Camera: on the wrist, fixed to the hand. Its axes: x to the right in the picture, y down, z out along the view.
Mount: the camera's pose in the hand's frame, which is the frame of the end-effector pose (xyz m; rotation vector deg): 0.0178 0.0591 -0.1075 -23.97 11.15 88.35
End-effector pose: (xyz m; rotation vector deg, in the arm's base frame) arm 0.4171 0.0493 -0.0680 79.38 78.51 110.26
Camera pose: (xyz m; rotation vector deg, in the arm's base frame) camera 0.3275 -0.0143 -0.0107 -89.52 17.44 -114.91
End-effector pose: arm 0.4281 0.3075 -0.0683 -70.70 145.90 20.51
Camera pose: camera 0.3548 0.2934 0.0307 -45.50 -148.30 -51.86
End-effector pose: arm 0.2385 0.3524 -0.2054 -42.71 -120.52 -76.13
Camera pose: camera 0.2829 0.2781 -0.1167 -100.35 -31.86 -44.38
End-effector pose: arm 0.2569 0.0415 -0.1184 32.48 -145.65 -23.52
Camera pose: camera 0.2812 0.0655 0.0008 -77.47 -107.52 -12.88
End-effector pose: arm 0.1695 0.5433 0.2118 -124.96 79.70 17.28
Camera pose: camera 0.1148 0.4517 0.2749 44.94 -156.24 -48.88
